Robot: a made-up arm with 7 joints. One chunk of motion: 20 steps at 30 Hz.
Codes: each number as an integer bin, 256 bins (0 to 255) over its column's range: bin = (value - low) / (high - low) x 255, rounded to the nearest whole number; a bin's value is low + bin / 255 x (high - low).
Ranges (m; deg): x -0.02..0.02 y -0.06..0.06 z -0.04..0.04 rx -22..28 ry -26..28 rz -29..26
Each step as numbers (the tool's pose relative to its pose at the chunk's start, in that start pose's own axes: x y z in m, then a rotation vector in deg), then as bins.
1 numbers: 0.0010 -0.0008 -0.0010 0.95 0.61 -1.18
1 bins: 134 126 124 117 126 129
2 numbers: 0.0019 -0.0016 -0.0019 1.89 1.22 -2.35
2 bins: 140 124 121 122 129 124
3 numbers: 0.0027 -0.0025 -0.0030 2.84 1.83 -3.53
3 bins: 145 122 118 127 131 118
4 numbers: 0.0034 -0.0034 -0.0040 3.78 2.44 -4.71
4 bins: 149 120 115 131 134 113
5 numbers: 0.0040 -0.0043 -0.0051 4.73 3.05 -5.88
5 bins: 153 118 111 136 137 107
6 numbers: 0.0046 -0.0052 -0.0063 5.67 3.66 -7.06
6 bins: 157 116 107 141 140 102
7 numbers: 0.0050 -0.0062 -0.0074 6.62 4.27 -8.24
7 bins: 159 114 104 146 143 96
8 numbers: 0.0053 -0.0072 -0.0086 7.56 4.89 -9.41
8 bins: 161 112 100 151 146 91
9 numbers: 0.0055 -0.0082 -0.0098 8.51 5.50 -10.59
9 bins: 163 110 96 156 149 85
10 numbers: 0.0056 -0.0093 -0.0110 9.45 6.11 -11.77
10 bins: 163 108 92 160 152 80
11 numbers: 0.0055 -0.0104 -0.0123 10.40 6.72 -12.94
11 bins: 163 105 88 165 155 74
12 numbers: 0.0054 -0.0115 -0.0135 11.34 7.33 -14.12
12 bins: 162 103 84 170 157 69
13 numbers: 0.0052 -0.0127 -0.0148 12.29 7.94 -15.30
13 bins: 161 101 80 175 160 64
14 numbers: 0.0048 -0.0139 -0.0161 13.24 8.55 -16.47
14 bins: 158 98 76 180 163 58
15 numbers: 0.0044 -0.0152 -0.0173 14.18 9.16 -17.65
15 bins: 156 95 72 185 166 53
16 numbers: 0.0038 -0.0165 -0.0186 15.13 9.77 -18.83
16 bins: 152 92 68 189 169 47
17 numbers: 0.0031 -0.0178 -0.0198 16.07 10.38 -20.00
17 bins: 147 90 64 194 172 42
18 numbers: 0.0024 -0.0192 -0.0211 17.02 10.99 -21.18
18 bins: 143 87 60 199 175 36
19 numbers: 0.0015 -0.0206 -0.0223 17.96 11.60 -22.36
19 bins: 137 84 56 204 178 31
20 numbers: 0.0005 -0.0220 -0.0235 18.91 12.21 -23.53
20 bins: 131 81 53 209 180 25
